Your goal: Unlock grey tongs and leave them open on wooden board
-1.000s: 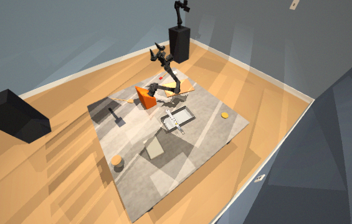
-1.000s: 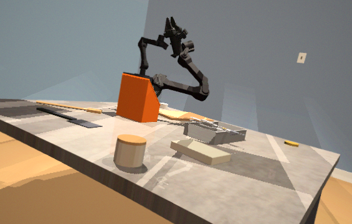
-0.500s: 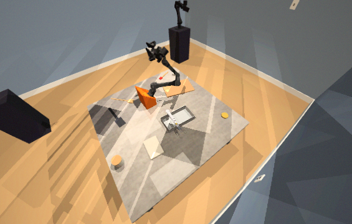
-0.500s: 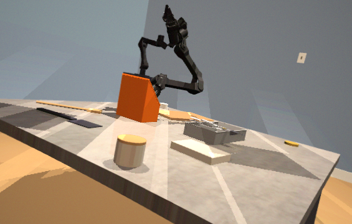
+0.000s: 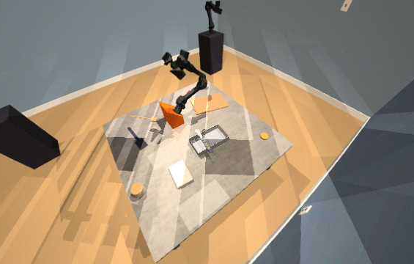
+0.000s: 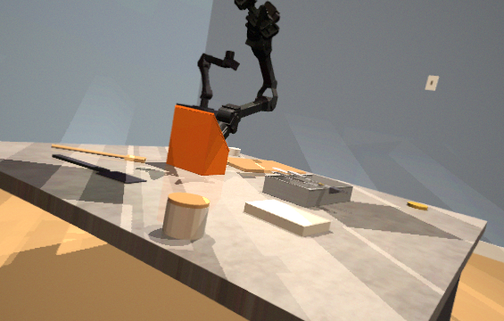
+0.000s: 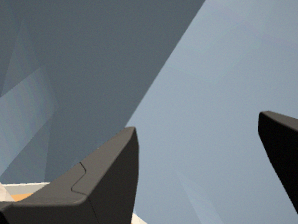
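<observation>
The yellow lock piece lies 54 cm below my gripper tip, 34 cm ahead of it and 2 cm to the left of it. Also, from my gripper tip: black spatula (60 cm below, 38 cm to the right, 19 cm behind); roasting tin (58 cm below, 28 cm ahead, 9 cm to the left); wooden board (60 cm below, 43 cm to the left, 9 cm behind).
</observation>
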